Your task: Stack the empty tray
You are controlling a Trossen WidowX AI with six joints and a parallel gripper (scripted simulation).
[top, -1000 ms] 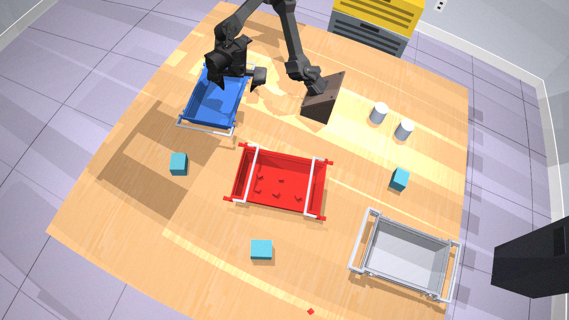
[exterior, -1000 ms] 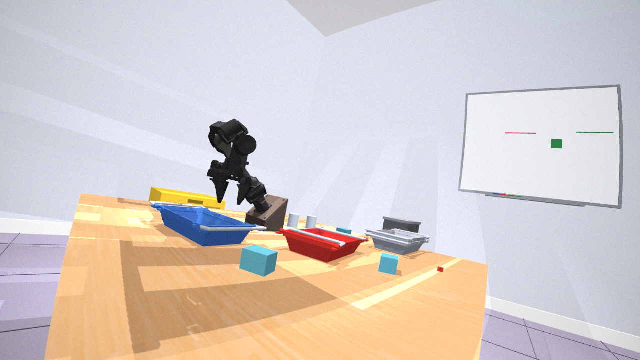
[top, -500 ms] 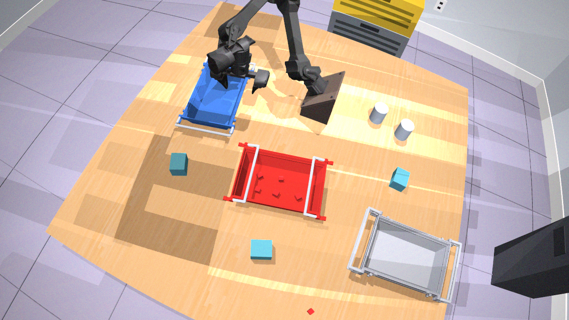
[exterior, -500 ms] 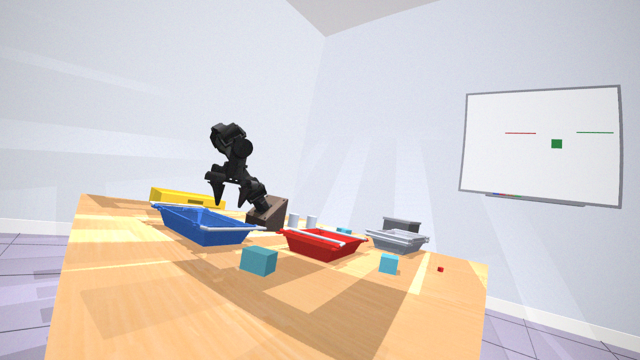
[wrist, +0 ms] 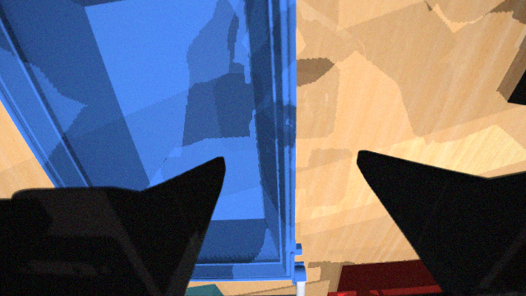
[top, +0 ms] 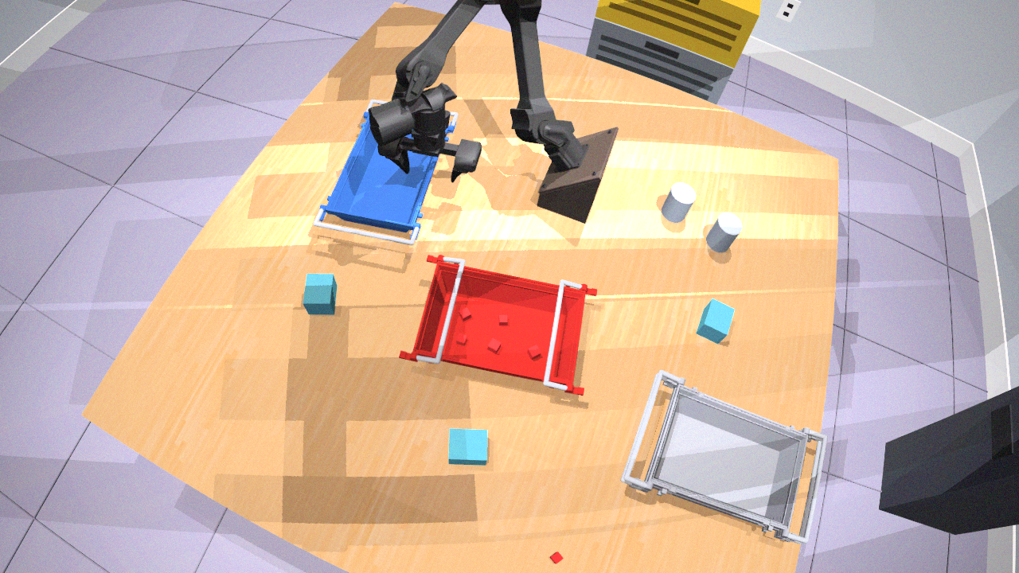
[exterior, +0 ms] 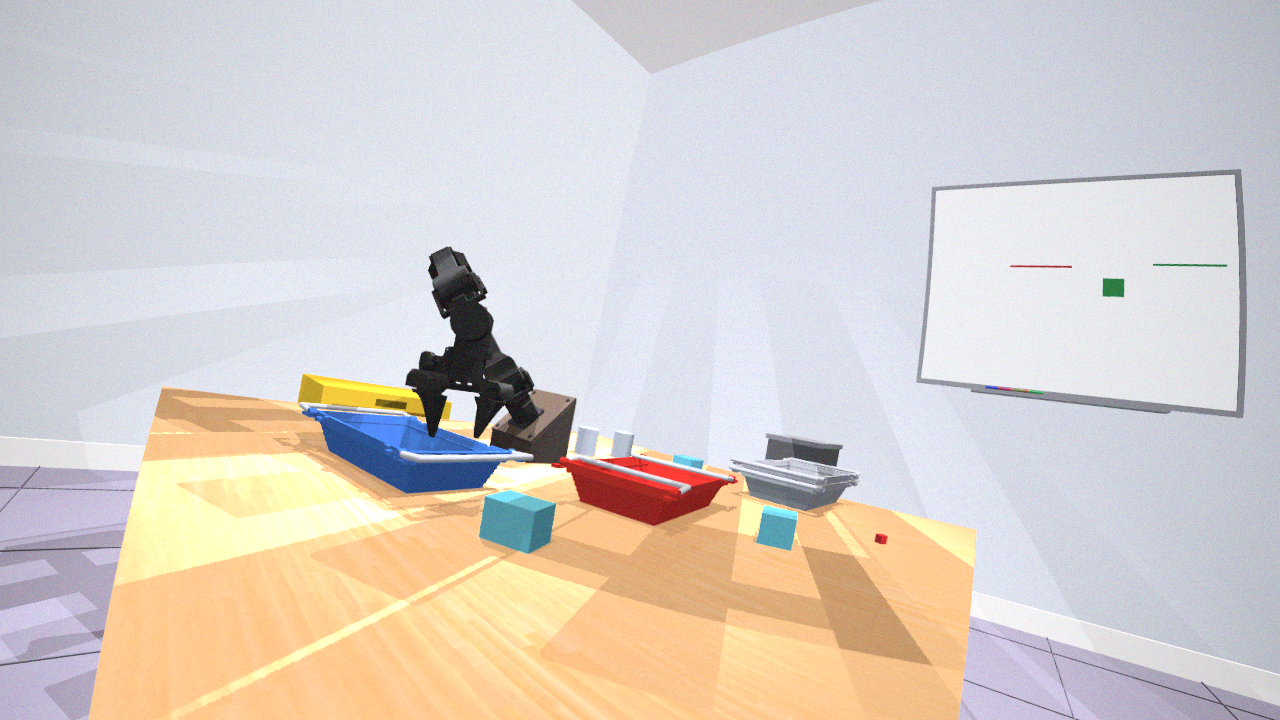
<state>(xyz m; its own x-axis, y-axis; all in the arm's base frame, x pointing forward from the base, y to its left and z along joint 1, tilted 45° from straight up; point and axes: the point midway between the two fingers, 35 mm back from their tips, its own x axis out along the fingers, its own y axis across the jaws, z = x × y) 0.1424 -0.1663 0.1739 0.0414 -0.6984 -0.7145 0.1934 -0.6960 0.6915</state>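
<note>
My gripper tip is now 10 mm short of the blue tray, 90 mm to the left of it and 10 mm above it.
</note>
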